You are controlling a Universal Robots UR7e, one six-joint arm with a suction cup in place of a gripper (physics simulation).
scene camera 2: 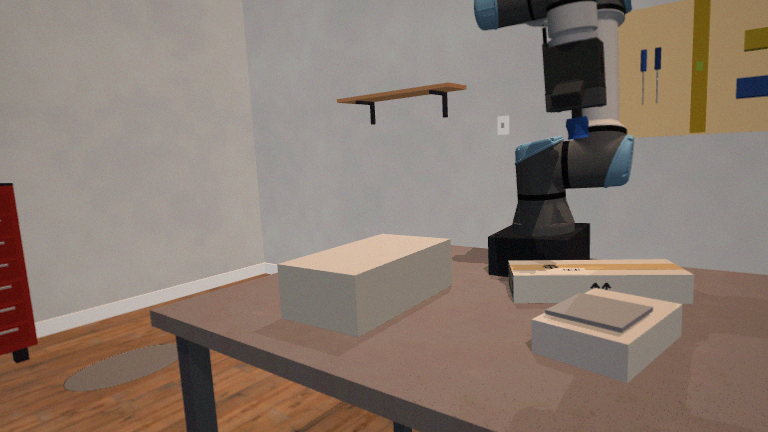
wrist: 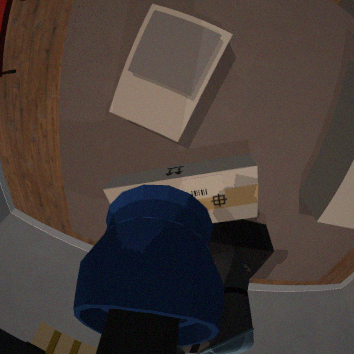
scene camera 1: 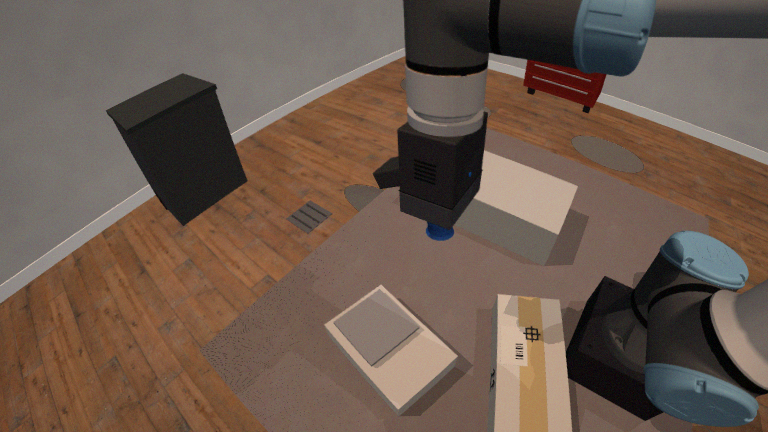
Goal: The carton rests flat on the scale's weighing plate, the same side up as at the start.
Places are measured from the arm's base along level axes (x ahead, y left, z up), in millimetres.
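Pixels of known places: hand, tool point: (scene camera 2: 578, 137) (wrist: 160, 231) (scene camera 1: 439, 230); arm's base, link origin: (scene camera 2: 543, 229) (wrist: 220, 269) (scene camera 1: 639, 335).
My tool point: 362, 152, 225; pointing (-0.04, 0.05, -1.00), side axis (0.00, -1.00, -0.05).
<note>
For each thing: its top centre in the pictures, then the offset to it from my tool point, as dx, dy, dz. Level surfaces: height alone.
- carton, top centre: (scene camera 1: 532, 376) (wrist: 179, 204) (scene camera 2: 592, 266) -208, -9, -271
- scale, top centre: (wrist: 163, 70) (scene camera 2: 608, 302) (scene camera 1: 388, 337) +52, +58, -263
- large pale block, top centre: (scene camera 2: 371, 250) (scene camera 1: 501, 180) +27, -419, -219
- table, surface height: dz -332
The carton (scene camera 1: 531, 376) (scene camera 2: 563, 284) (wrist: 235, 188) lies flat on the table, its taped side up and its side arrows pointing up, between the scale and the arm's base. The scale (scene camera 1: 413, 362) (scene camera 2: 580, 351) (wrist: 150, 111) is a low pale box with a grey weighing plate (scene camera 1: 375, 328) (scene camera 2: 598, 310) (wrist: 172, 55) that bears no carton. My gripper, a blue suction cup (scene camera 1: 439, 233) (scene camera 2: 577, 130) (wrist: 159, 202), is open and holds nothing. It hangs high above the table, apart from the carton. In the wrist view it hides part of the carton.
A large pale block (scene camera 1: 523, 196) (scene camera 2: 370, 290) (wrist: 330, 190) stands on the table (scene camera 2: 429, 370). The arm's black base (scene camera 1: 606, 343) (scene camera 2: 537, 252) (wrist: 242, 232) is close beside the carton; whether they touch I cannot tell. A dark cabinet (scene camera 1: 185, 155) and a red drawer chest (scene camera 1: 563, 85) (scene camera 2: 16, 279) stand off the table.
</note>
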